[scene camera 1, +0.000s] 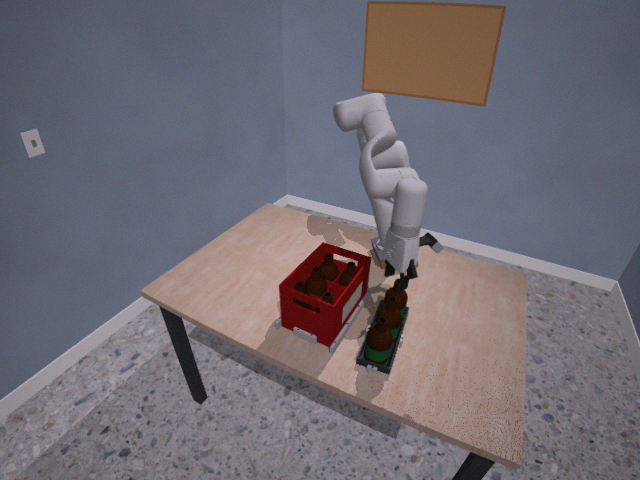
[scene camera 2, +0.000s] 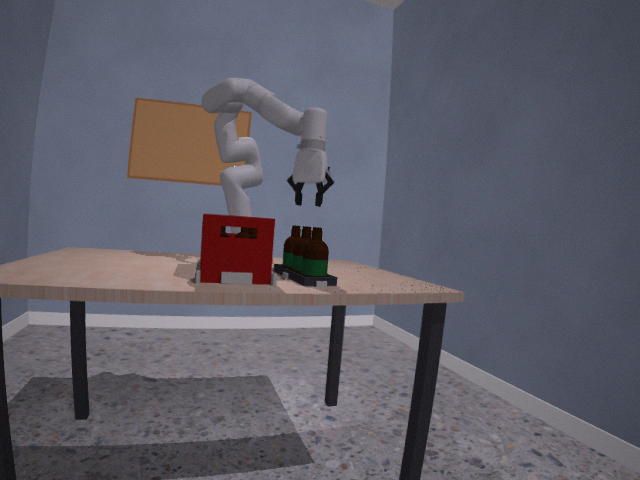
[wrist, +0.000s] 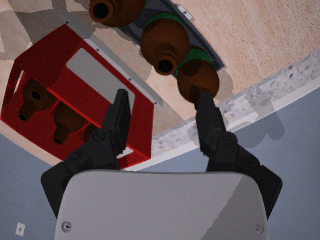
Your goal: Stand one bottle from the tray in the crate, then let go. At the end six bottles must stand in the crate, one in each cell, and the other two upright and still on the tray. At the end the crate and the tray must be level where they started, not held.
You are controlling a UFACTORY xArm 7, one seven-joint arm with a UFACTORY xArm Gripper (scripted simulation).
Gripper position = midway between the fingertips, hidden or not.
Scene:
My gripper shows in scene camera 1 (395, 282), in scene camera 2 (308, 205) and in the wrist view (163, 102). A bottle shows in scene camera 1, in scene camera 2 and in the wrist view (196, 73). A red crate shows in scene camera 1, in scene camera 2 and in the wrist view (62, 62). The same spot on the bottle: (scene camera 1: 379, 339) is (scene camera 2: 322, 245). The same spot on the red crate: (scene camera 2: 219, 254) is (scene camera 1: 292, 315).

